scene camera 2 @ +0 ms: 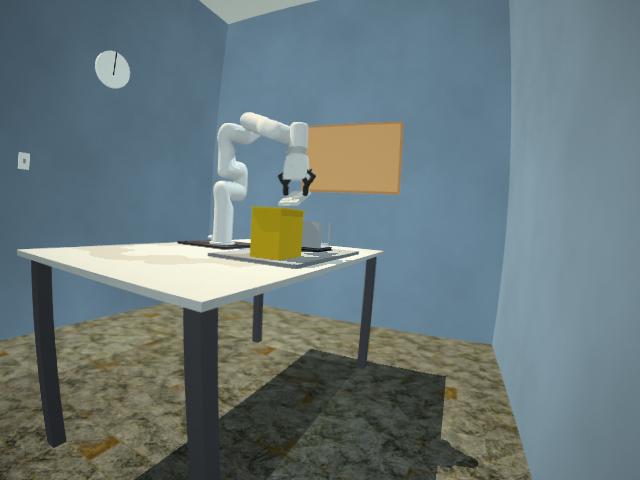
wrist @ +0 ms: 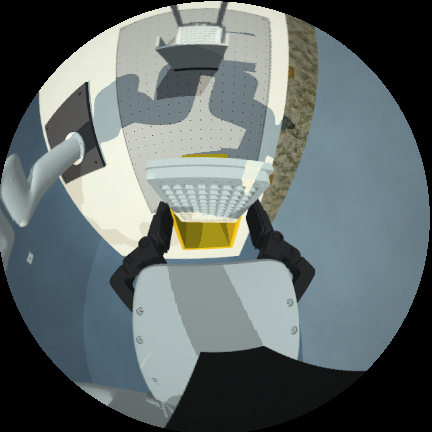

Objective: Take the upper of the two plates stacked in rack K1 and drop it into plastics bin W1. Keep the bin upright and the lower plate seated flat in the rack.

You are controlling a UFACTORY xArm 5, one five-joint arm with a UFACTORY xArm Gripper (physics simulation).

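Places are measured from the arm's base along level axes (x ahead, y left, z up), in centimetres.
Pixels of known places: gripper, fingertip midpoint: (scene camera 2: 295,195) (wrist: 209,208); arm's base at its link origin: (scene camera 2: 222,243) (wrist: 74,147).
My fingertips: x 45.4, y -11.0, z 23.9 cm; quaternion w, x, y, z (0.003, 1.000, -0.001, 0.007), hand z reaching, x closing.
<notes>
Ahead of a thing's pixels: the offset from my fingertips to its middle. "spot": to the spot under its first point. Level surfaces: height alone.
The upper plate @(dx +0.0, dy +0.0, dz -0.9 cm) (scene camera 2: 293,200) (wrist: 209,194), pale and full of wells, is held in the air above the yellow bin W1 and looks tilted. My gripper (scene camera 2: 295,193) (wrist: 209,208) is shut on its two sides. Bin W1 @(dx -0.5, dy -11.3, dz -14.9 cm) (scene camera 2: 276,235) (wrist: 207,236) stands upright with its open top below the plate; in the wrist view the plate hides part of it. Rack K1 @(dx -1.4, dy +28.3, dz -16.9 cm) (scene camera 2: 312,235) (wrist: 192,56) stands beyond the bin. The lower plate (wrist: 200,35) sits in the rack and looks flat; in the scene view it is too small to tell.
A grey perforated board @(dz -23.9 cm) (scene camera 2: 235,255) (wrist: 150,145) lies under the bin and rack on the white table @(dz -25.2 cm) (scene camera 2: 155,273) (wrist: 102,207). The arm's dark base plate (scene camera 2: 193,242) (wrist: 67,115) lies to the side. The rack's uprights @(spot: dx +3.1, dy +33.6, dz -16.4 cm) (scene camera 2: 329,235) rise near the far table edge.
</notes>
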